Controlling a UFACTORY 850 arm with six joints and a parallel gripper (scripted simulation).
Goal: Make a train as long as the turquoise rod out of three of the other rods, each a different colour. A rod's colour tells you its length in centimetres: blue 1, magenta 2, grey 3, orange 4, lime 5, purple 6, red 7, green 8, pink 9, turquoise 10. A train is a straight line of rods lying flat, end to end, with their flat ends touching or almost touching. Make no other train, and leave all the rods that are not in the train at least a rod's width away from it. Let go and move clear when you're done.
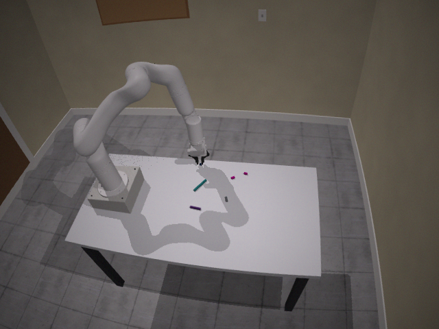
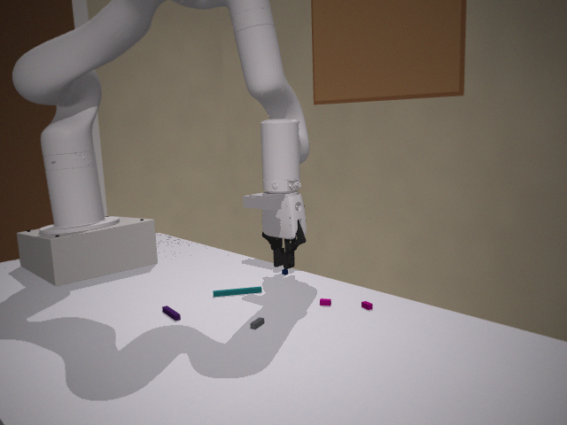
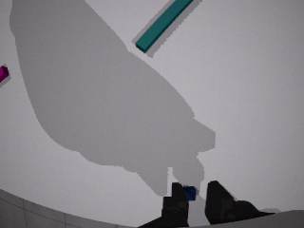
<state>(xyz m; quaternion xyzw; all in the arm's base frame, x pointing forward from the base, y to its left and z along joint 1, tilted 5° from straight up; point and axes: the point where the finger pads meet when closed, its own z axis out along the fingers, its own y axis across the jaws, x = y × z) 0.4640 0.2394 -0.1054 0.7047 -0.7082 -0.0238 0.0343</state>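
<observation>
My gripper is now 3 cm above the blue rod. Round my hand: purple rod (32 cm to the right, 3 cm below); then turquoise rod (16 cm to the right, 3 cm below, 1 cm ahead); then grey rod (26 cm to the right, 17 cm ahead, 3 cm below).
</observation>
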